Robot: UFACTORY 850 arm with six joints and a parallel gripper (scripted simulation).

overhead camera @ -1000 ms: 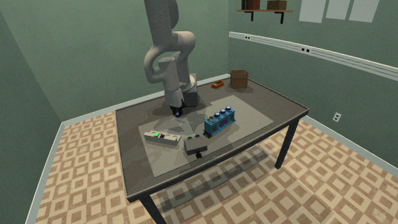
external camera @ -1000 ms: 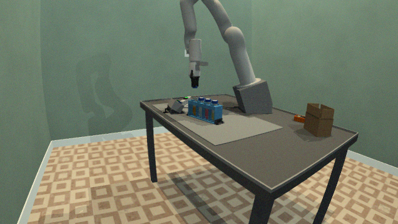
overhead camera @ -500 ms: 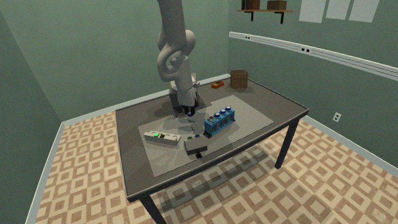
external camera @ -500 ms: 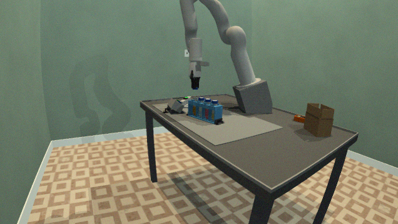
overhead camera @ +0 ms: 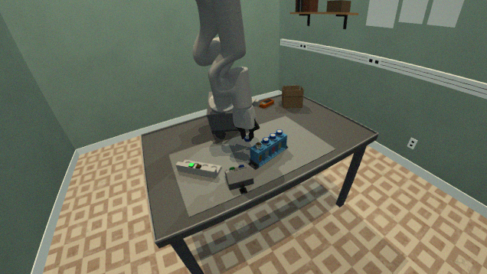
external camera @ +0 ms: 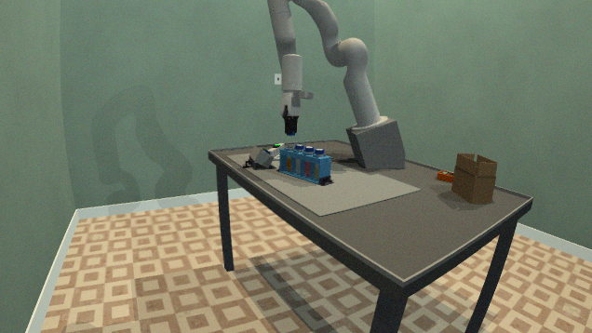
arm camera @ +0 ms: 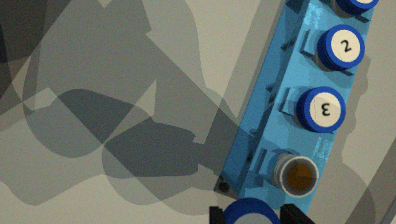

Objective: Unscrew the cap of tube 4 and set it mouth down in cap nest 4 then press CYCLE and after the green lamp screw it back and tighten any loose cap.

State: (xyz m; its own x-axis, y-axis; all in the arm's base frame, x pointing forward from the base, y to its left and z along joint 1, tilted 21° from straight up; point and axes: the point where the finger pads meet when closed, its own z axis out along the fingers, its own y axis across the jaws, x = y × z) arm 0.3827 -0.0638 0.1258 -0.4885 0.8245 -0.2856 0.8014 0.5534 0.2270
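Now: hand 6 cm short of the blue key, 8 cm to the left of it and 11 cm above it. The rest, counted from my hand: blue cap marked 4: 2 cm below; green key: 5 cm ahead, 13 cm to the right, 11 cm below; grey key housing: 7 cm ahead, 11 cm to the right, 12 cm below.
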